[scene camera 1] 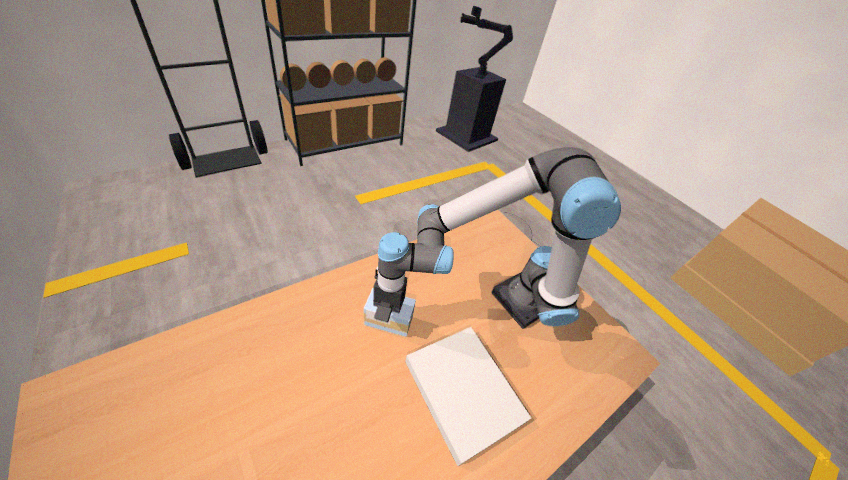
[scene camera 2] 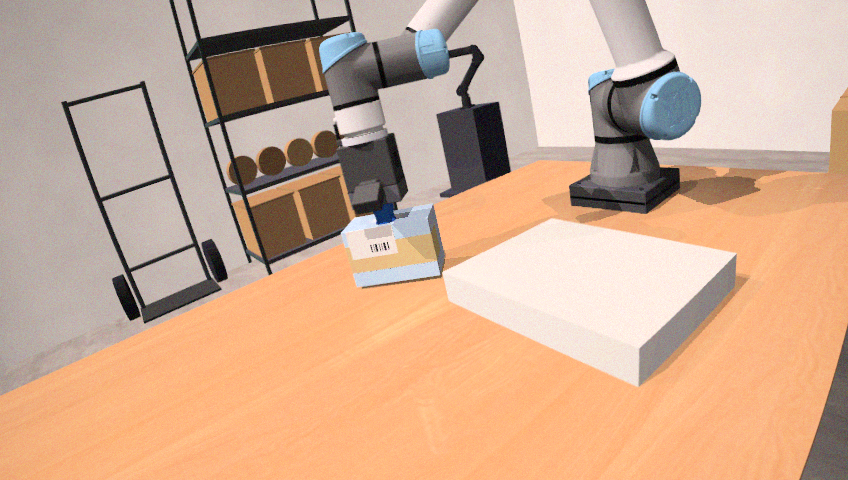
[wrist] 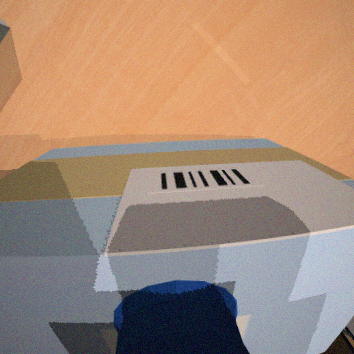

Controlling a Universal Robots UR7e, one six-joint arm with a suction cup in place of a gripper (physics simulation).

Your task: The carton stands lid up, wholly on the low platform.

carton: scene camera 1 399, 323; scene camera 2; wrist
same spot on carton: (wrist: 93, 224) = (scene camera 2: 395, 230)
